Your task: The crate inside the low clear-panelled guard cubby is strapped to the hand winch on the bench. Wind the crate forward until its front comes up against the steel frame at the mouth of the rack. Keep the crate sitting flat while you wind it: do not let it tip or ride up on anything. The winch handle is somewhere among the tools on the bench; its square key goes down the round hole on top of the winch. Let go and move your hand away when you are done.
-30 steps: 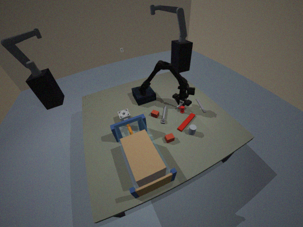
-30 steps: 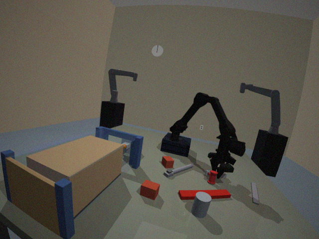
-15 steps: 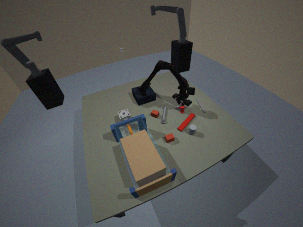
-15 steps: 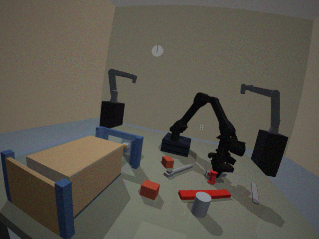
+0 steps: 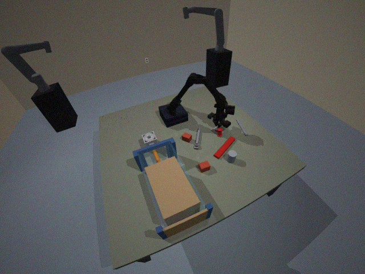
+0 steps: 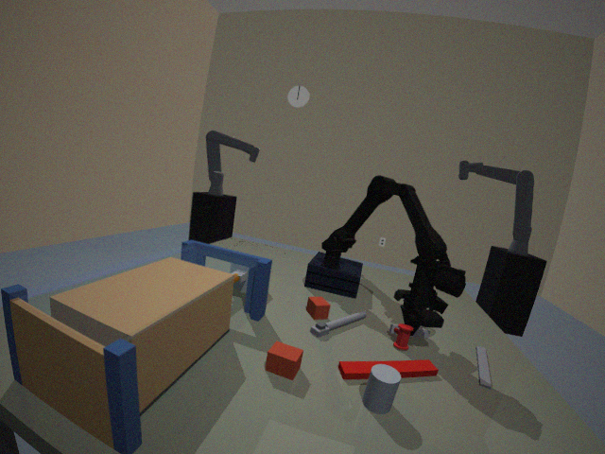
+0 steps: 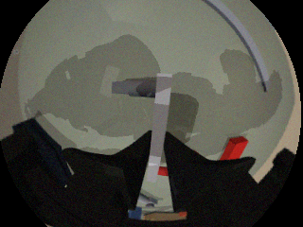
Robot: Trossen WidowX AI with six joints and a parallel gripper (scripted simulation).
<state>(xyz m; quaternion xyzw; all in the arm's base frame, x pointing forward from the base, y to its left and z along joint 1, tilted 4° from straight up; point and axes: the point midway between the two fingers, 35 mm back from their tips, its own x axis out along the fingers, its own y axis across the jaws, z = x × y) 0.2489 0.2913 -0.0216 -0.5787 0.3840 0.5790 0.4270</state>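
Now: the red knob 5 cm ahead of my gripper tip, 3 cm to the right of it and 2 cm above it. The rest, counted from my gripper tip: grey strip 7 cm ahead, 19 cm to the left, 1 cm below; winch handle 1 cm ahead, 1 cm to the right, 1 cm above; red bar 19 cm ahead, 6 cm to the right.
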